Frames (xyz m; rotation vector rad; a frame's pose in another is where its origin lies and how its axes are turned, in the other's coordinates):
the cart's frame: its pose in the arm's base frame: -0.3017 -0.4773 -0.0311 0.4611 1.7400 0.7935
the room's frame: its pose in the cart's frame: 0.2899 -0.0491 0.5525 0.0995 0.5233 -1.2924
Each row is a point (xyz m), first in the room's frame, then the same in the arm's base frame.
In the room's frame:
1: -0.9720 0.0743 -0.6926
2: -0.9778 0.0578 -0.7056
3: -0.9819 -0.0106 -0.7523
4: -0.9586 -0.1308 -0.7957
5: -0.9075 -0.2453 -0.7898
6: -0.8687 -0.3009 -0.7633
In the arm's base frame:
1: -0.0637 0.3537 0.7048
2: -0.0629 0.3421 0.7233
3: -0.0616 0.2835 0.7819
4: -0.0414 0.1693 0.8404
5: 0.0031 0.0521 0.8476
6: 0.0374 -0.0087 0.8271

